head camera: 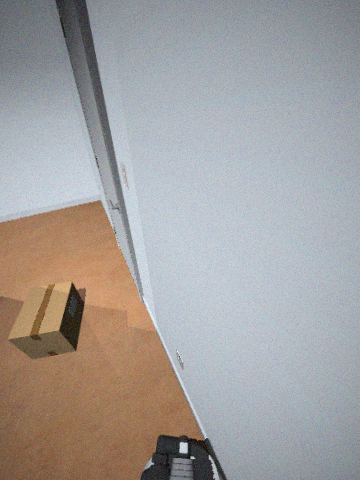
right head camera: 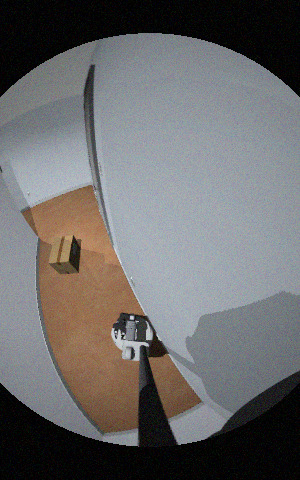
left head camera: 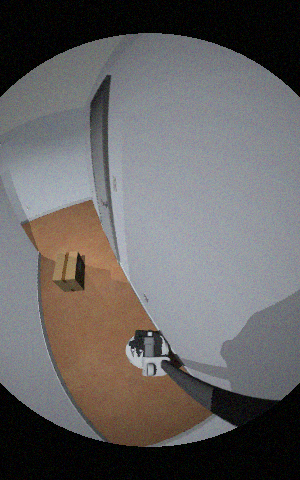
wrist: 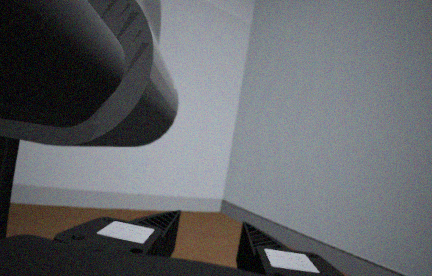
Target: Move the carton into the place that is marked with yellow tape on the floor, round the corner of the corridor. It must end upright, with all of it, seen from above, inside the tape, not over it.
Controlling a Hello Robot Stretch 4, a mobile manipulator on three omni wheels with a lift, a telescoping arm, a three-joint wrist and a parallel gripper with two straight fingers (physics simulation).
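Frame: origin at the robot's base, x back, y right, z up, level; metres.
Seen in the pictures: gripper, fingertip midpoint: [right head camera: 118,339] [left head camera: 135,356] [wrist: 208,235].
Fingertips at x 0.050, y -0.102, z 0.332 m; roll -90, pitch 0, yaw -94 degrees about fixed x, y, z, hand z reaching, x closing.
Note:
A point is followed by its place in that frame.
The carton [head camera: 42,320] {x -0.712, y -0.977, z 0.297 m} [left head camera: 69,271] {x -0.731, y -0.925, z 0.294 m} [right head camera: 65,255] {x -0.719, y -0.897, z 0.294 m}, brown with a darker tape strip on top, stands on the orange floor, away from the robot and towards the far wall. Its right side is dark and bears a printed label. My gripper [wrist: 208,235] {x 0.050, y -0.102, z 0.332 m} is open, with a gap between its two black fingers and no thing between them in the wrist view. The carton is well apart from the gripper and does not show in the wrist view. The yellow tape does not show in any view.
A long pale wall [head camera: 250,225] {x -0.316, y 0.078, z 1.376 m} [left head camera: 200,175] {x -0.379, y 0.041, z 1.454 m} [right head camera: 190,175] {x -0.248, y 0.118, z 1.464 m} runs close along the right of the robot's base [left head camera: 131,352] [right head camera: 117,337] {x 0.051, y -0.132, z 0.187 m}. A grey door [head camera: 95,100] {x -1.115, y -0.431, z 1.479 m} [left head camera: 100,150] {x -1.270, y -0.504, z 1.414 m} is set in it beyond the carton. The far wall [head camera: 40,150] {x -2.776, y -2.057, z 0.861 m} closes off the floor behind. The left wall's floor edge curves past the carton.

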